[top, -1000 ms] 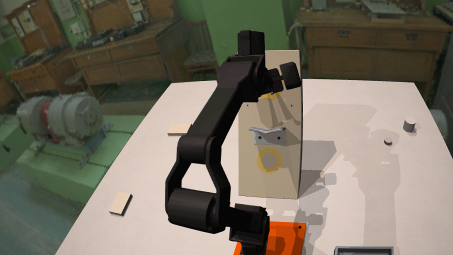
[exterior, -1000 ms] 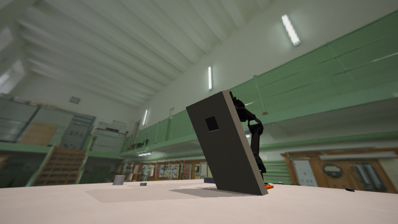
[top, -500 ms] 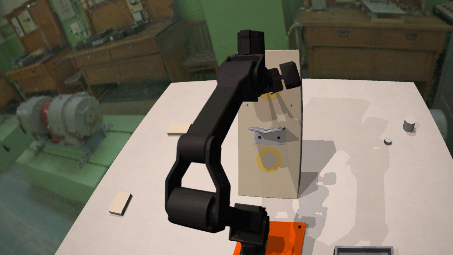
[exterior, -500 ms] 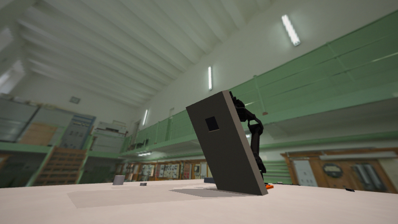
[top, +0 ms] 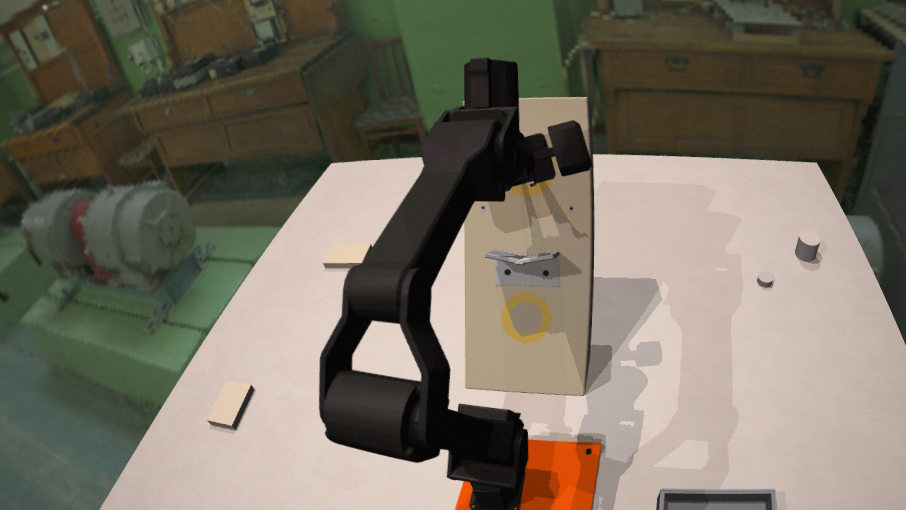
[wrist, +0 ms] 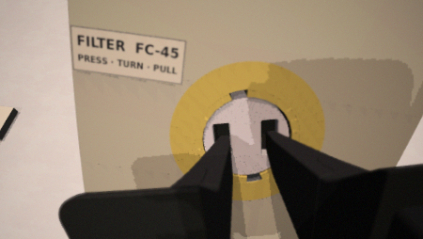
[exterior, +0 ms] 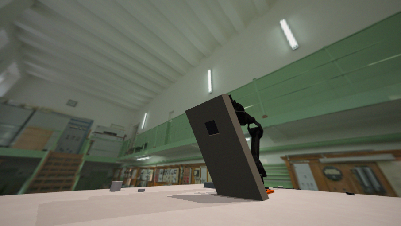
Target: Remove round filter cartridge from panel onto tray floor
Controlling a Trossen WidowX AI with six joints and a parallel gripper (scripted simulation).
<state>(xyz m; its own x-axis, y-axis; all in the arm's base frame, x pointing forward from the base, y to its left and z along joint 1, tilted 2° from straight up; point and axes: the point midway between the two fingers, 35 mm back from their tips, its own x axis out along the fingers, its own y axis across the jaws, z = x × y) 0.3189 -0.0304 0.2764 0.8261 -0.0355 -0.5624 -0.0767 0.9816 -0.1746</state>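
Right now the round filter cartridge is 2 cm ahead of my gripper tip and 1 cm below it. From my gripper tip the other things lie so: grey tray 44 cm behind, 26 cm to the right, 25 cm below; then grey bracket 8 cm behind, 1 cm to the left, 10 cm below.
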